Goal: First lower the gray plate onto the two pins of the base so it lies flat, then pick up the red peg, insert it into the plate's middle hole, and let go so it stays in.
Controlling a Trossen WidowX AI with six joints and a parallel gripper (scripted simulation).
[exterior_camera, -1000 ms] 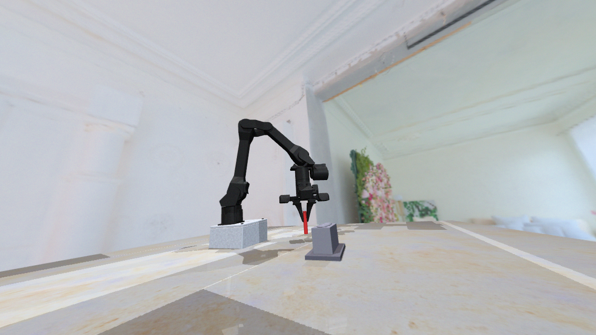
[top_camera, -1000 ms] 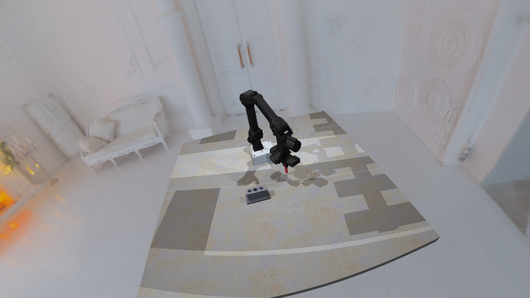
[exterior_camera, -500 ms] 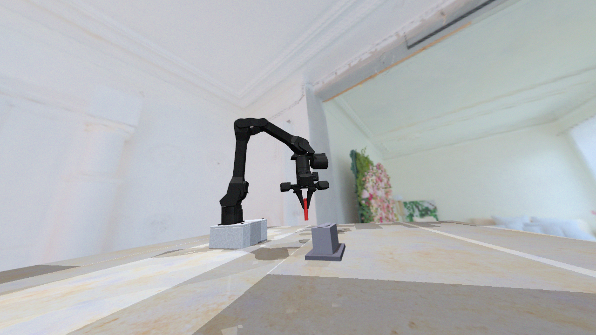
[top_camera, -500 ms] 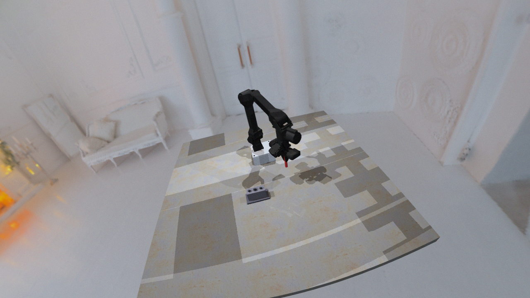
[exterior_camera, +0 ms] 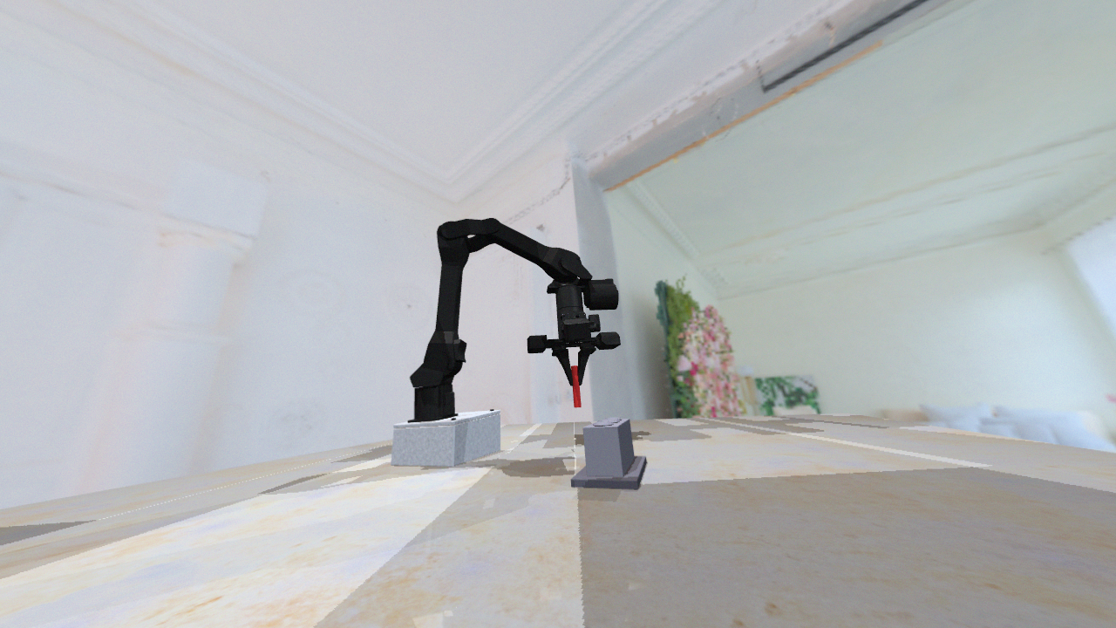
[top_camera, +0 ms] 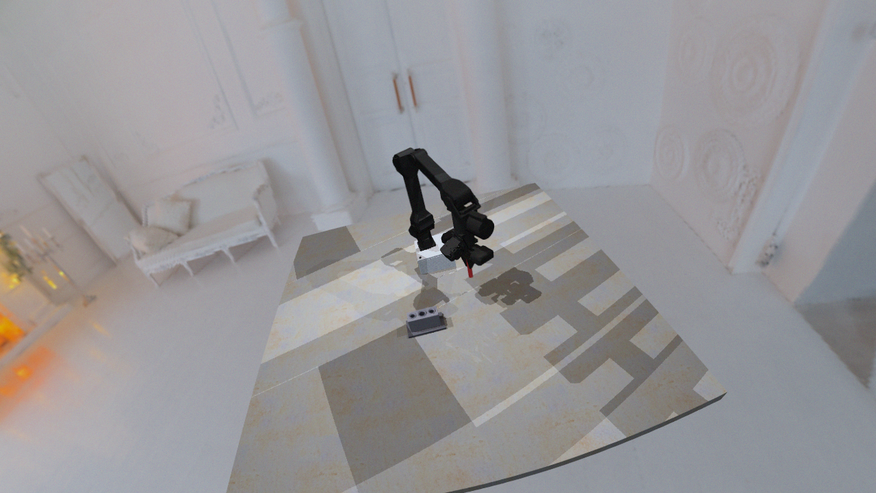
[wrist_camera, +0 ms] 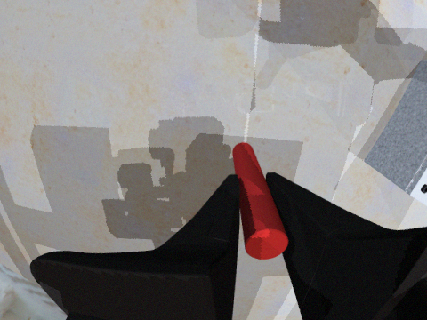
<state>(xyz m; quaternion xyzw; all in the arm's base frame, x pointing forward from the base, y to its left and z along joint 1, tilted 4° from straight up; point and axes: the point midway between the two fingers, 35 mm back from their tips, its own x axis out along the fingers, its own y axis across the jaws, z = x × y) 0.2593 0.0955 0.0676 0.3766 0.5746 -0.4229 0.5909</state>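
Now: the gray plate 8 cm ahead of my gripper tip, 19 cm to the right of it and 7 cm below it. Also, from my gripper tip: base: 8 cm ahead, 19 cm to the right, 10 cm below; red peg: right at my gripper tip.
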